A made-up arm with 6 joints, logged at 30 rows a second.
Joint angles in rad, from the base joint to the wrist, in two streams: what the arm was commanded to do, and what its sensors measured. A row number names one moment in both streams.
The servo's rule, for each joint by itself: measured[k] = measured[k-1] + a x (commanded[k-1-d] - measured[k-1]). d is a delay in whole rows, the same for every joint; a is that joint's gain. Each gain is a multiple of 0.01, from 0.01 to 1. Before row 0 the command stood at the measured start. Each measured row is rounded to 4 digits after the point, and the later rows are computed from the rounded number. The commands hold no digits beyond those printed.
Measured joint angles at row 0:
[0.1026 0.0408 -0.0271 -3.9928 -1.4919 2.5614]
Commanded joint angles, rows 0 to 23:
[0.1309 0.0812 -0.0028 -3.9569 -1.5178 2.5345]
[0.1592 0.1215 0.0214 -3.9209 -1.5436 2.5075]
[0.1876 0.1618 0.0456 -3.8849 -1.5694 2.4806]
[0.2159 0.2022 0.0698 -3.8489 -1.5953 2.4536]
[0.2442 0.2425 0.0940 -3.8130 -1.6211 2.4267]
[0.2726 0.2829 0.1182 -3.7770 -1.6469 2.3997]
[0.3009 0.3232 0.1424 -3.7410 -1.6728 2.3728]
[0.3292 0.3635 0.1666 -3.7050 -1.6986 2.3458]
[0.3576 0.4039 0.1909 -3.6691 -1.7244 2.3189]
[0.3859 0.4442 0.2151 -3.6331 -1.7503 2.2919]
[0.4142 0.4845 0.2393 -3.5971 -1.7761 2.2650]
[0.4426 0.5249 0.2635 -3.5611 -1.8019 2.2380]
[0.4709 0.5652 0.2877 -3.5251 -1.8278 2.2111]
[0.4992 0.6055 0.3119 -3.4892 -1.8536 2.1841]
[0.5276 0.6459 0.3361 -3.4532 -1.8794 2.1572]
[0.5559 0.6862 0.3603 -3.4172 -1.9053 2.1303]
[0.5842 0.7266 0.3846 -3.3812 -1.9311 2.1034]
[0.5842 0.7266 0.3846 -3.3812 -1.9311 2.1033]
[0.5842 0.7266 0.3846 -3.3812 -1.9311 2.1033]
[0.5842 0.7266 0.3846 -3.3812 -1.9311 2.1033]
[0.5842 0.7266 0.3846 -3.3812 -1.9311 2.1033]
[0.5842 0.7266 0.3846 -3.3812 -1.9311 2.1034]
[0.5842 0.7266 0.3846 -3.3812 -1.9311 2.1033]
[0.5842 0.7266 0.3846 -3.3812 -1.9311 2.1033]
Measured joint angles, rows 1 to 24:
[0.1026 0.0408 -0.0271 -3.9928 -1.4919 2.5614]
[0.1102 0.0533 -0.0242 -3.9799 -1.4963 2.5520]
[0.1234 0.0744 -0.0187 -3.9587 -1.5043 2.5364]
[0.1407 0.1015 -0.0110 -3.9321 -1.5154 2.5169]
[0.1610 0.1327 -0.0013 -3.9021 -1.5290 2.4947]
[0.1835 0.1667 0.0101 -3.8700 -1.5447 2.4709]
[0.2076 0.2027 0.0231 -3.8365 -1.5621 2.4460]
[0.2328 0.2401 0.0374 -3.8021 -1.5809 2.4204]
[0.2588 0.2784 0.0529 -3.7671 -1.6009 2.3943]
[0.2855 0.3173 0.0695 -3.7318 -1.6219 2.3679]
[0.3126 0.3566 0.0870 -3.6963 -1.6437 2.3413]
[0.3400 0.3962 0.1053 -3.6606 -1.6662 2.3146]
[0.3677 0.4361 0.1243 -3.6248 -1.6893 2.2878]
[0.3956 0.4761 0.1439 -3.5889 -1.7128 2.2610]
[0.4236 0.5162 0.1641 -3.5530 -1.7367 2.2341]
[0.4517 0.5564 0.1847 -3.5171 -1.7610 2.2072]
[0.4798 0.5966 0.2058 -3.4811 -1.7855 2.1803]
[0.5080 0.6369 0.2273 -3.4451 -1.8103 2.1534]
[0.5286 0.6647 0.2462 -3.4221 -1.8308 2.1359]
[0.5436 0.6839 0.2628 -3.4074 -1.8479 2.1245]
[0.5546 0.6971 0.2774 -3.3980 -1.8620 2.1171]
[0.5626 0.7062 0.2903 -3.3920 -1.8737 2.1123]
[0.5684 0.7125 0.3016 -3.3881 -1.8835 2.1092]
[0.5727 0.7169 0.3116 -3.3856 -1.8916 2.1071]
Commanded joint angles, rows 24 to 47:
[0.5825 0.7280 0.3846 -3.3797 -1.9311 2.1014]
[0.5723 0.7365 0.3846 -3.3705 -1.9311 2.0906]
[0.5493 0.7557 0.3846 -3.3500 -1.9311 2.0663]
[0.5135 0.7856 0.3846 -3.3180 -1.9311 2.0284]
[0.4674 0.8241 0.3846 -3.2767 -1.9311 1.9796]
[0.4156 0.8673 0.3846 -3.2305 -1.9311 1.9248]
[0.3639 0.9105 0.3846 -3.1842 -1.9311 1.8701]
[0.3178 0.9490 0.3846 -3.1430 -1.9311 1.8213]
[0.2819 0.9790 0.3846 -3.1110 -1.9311 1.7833]
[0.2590 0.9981 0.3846 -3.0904 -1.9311 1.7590]
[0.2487 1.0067 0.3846 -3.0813 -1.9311 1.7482]
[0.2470 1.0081 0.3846 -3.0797 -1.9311 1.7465]
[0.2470 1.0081 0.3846 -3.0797 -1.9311 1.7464]
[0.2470 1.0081 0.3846 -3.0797 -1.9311 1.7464]
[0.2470 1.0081 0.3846 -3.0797 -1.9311 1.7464]
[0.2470 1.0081 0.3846 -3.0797 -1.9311 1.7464]
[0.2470 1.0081 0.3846 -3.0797 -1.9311 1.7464]
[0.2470 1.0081 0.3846 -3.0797 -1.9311 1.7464]
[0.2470 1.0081 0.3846 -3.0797 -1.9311 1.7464]
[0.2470 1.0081 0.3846 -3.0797 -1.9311 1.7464]
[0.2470 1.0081 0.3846 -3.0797 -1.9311 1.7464]
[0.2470 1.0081 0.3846 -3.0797 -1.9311 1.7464]
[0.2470 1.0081 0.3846 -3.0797 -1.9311 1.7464]
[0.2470 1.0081 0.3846 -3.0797 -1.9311 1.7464]
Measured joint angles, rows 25 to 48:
[0.5758 0.7199 0.3204 -3.3840 -1.8983 2.1058]
[0.5776 0.7224 0.3281 -3.3825 -1.9039 2.1043]
[0.5762 0.7268 0.3349 -3.3782 -1.9085 2.0995]
[0.5689 0.7358 0.3409 -3.3680 -1.9123 2.0879]
[0.5539 0.7512 0.3461 -3.3500 -1.9155 2.0671]
[0.5305 0.7738 0.3507 -3.3236 -1.9182 2.0365]
[0.4995 0.8028 0.3548 -3.2901 -1.9204 1.9974]
[0.4629 0.8362 0.3584 -3.2520 -1.9222 1.9528]
[0.4237 0.8712 0.3615 -3.2128 -1.9237 1.9068]
[0.3854 0.9046 0.3643 -3.1762 -1.9250 1.8636]
[0.3513 0.9336 0.3667 -3.1453 -1.9260 1.8270]
[0.3236 0.9563 0.3688 -3.1223 -1.9269 1.7994]
[0.3029 0.9724 0.3707 -3.1070 -1.9276 1.7809]
[0.2878 0.9835 0.3724 -3.0972 -1.9282 1.7688]
[0.2768 0.9911 0.3739 -3.0909 -1.9287 1.7610]
[0.2688 0.9964 0.3752 -3.0869 -1.9291 1.7559]
[0.2629 1.0000 0.3763 -3.0843 -1.9294 1.7526]
[0.2586 1.0025 0.3773 -3.0826 -1.9297 1.7504]
[0.2555 1.0042 0.3782 -3.0816 -1.9299 1.7490]
[0.2532 1.0054 0.3790 -3.0809 -1.9301 1.7481]
[0.2515 1.0062 0.3797 -3.0805 -1.9303 1.7475]
[0.2503 1.0068 0.3803 -3.0802 -1.9304 1.7471]
[0.2494 1.0072 0.3808 -3.0800 -1.9305 1.7469]
[0.2488 1.0075 0.3813 -3.0799 -1.9306 1.7467]

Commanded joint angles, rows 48 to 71:
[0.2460 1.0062 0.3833 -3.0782 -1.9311 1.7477]
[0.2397 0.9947 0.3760 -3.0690 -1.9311 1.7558]
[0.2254 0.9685 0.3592 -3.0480 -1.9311 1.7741]
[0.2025 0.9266 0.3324 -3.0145 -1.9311 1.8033]
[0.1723 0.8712 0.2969 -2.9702 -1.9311 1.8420]
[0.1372 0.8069 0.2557 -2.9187 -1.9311 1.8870]
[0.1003 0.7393 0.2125 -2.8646 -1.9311 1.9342]
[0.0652 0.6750 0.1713 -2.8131 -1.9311 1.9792]
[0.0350 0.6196 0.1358 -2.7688 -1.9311 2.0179]
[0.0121 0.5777 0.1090 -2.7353 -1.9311 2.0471]
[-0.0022 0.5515 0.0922 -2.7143 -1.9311 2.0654]
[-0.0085 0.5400 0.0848 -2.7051 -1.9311 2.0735]
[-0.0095 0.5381 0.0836 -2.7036 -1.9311 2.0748]
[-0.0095 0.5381 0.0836 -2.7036 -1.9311 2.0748]
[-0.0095 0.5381 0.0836 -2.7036 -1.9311 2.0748]
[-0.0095 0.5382 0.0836 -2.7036 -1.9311 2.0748]
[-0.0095 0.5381 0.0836 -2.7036 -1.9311 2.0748]
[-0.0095 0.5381 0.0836 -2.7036 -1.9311 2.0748]
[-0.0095 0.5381 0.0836 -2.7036 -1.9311 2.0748]
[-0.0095 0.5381 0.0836 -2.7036 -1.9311 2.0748]
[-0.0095 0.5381 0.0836 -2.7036 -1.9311 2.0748]
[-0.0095 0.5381 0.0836 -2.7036 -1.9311 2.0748]
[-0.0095 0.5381 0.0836 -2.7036 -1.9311 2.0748]
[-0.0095 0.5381 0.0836 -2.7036 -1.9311 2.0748]
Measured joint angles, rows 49 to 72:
[0.2483 1.0077 0.3817 -3.0798 -1.9307 1.7466]
[0.2477 1.0072 0.3819 -3.0792 -1.9308 1.7470]
[0.2455 1.0033 0.3812 -3.0755 -1.9309 1.7501]
[0.2401 0.9925 0.3786 -3.0656 -1.9309 1.7585]
[0.2299 0.9721 0.3731 -3.0472 -1.9309 1.7742]
[0.2143 0.9408 0.3640 -3.0195 -1.9309 1.7979]
[0.1935 0.8993 0.3510 -2.9832 -1.9309 1.8291]
[0.1683 0.8497 0.3344 -2.9405 -1.9309 1.8659]
[0.1405 0.7955 0.3148 -2.8946 -1.9309 1.9056]
[0.1120 0.7410 0.2933 -2.8493 -1.9309 1.9449]
[0.0850 0.6904 0.2712 -2.8083 -1.9309 1.9807]
[0.0615 0.6473 0.2497 -2.7745 -1.9309 2.0103]
[0.0426 0.6140 0.2299 -2.7495 -1.9309 2.0324]
[0.0285 0.5905 0.2123 -2.7330 -1.9309 2.0472]
[0.0182 0.5743 0.1969 -2.7224 -1.9309 2.0569]
[0.0107 0.5631 0.1833 -2.7156 -1.9309 2.0632]
[0.0052 0.5554 0.1713 -2.7113 -1.9309 2.0673]
[0.0012 0.5500 0.1608 -2.7085 -1.9309 2.0699]
[-0.0017 0.5463 0.1515 -2.7067 -1.9309 2.0716]
[-0.0038 0.5438 0.1434 -2.7056 -1.9309 2.0727]
[-0.0053 0.5420 0.1362 -2.7049 -1.9309 2.0734]
[-0.0064 0.5408 0.1299 -2.7044 -1.9309 2.0739]
[-0.0072 0.5400 0.1243 -2.7041 -1.9309 2.0742]
[-0.0078 0.5394 0.1194 -2.7039 -1.9309 2.0744]

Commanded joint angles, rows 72 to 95:
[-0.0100 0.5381 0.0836 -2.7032 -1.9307 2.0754]
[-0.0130 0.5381 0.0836 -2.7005 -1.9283 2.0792]
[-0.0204 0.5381 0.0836 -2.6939 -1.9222 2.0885]
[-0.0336 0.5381 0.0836 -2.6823 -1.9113 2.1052]
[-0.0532 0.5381 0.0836 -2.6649 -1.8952 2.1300]
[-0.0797 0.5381 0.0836 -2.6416 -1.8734 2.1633]
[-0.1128 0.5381 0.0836 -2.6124 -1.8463 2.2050]
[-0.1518 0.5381 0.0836 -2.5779 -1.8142 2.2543]
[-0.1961 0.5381 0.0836 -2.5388 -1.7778 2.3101]
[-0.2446 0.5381 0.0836 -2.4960 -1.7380 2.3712]
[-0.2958 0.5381 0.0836 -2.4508 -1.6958 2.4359]
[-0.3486 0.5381 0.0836 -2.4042 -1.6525 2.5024]
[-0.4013 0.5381 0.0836 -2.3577 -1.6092 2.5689]
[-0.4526 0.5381 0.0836 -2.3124 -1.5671 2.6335]
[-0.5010 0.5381 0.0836 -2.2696 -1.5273 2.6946]
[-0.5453 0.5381 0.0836 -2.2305 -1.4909 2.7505]
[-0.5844 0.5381 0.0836 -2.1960 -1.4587 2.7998]
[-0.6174 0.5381 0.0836 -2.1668 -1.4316 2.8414]
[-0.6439 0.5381 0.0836 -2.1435 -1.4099 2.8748]
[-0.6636 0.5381 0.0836 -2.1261 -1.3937 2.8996]
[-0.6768 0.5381 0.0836 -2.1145 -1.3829 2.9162]
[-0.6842 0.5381 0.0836 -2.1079 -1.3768 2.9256]
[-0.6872 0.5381 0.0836 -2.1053 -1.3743 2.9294]
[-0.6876 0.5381 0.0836 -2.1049 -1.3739 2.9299]
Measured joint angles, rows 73 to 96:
[-0.0083 0.5390 0.1151 -2.7038 -1.9309 2.0745]
[-0.0088 0.5387 0.1113 -2.7036 -1.9309 2.0748]
[-0.0099 0.5385 0.1080 -2.7025 -1.9305 2.0763]
[-0.0127 0.5384 0.1051 -2.6994 -1.9291 2.0806]
[-0.0183 0.5383 0.1025 -2.6932 -1.9261 2.0892]
[-0.0277 0.5382 0.1002 -2.6830 -1.9208 2.1035]
[-0.0417 0.5382 0.0982 -2.6681 -1.9127 2.1244]
[-0.0609 0.5382 0.0964 -2.6480 -1.9014 2.1526]
[-0.0854 0.5382 0.0949 -2.6228 -1.8866 2.1882]
[-0.1153 0.5382 0.0935 -2.5926 -1.8681 2.2309]
[-0.1502 0.5382 0.0923 -2.5578 -1.8460 2.2800]
[-0.1895 0.5382 0.0913 -2.5193 -1.8205 2.3346]
[-0.2325 0.5382 0.0904 -2.4779 -1.7919 2.3933]
[-0.2781 0.5382 0.0896 -2.4346 -1.7608 2.4548]
[-0.3252 0.5382 0.0889 -2.3906 -1.7279 2.5173]
[-0.3727 0.5382 0.0883 -2.3470 -1.6938 2.5794]
[-0.4193 0.5382 0.0877 -2.3051 -1.6593 2.6393]
[-0.4639 0.5382 0.0872 -2.2658 -1.6252 2.6955]
[-0.5053 0.5382 0.0868 -2.2302 -1.5923 2.7466]
[-0.5427 0.5382 0.0864 -2.1990 -1.5613 2.7915]
[-0.5753 0.5382 0.0861 -2.1728 -1.5328 2.8293]
[-0.6027 0.5382 0.0858 -2.1518 -1.5073 2.8597]
[-0.6247 0.5382 0.0855 -2.1360 -1.4851 2.8828]
[-0.6416 0.5382 0.0853 -2.1249 -1.4663 2.8991]

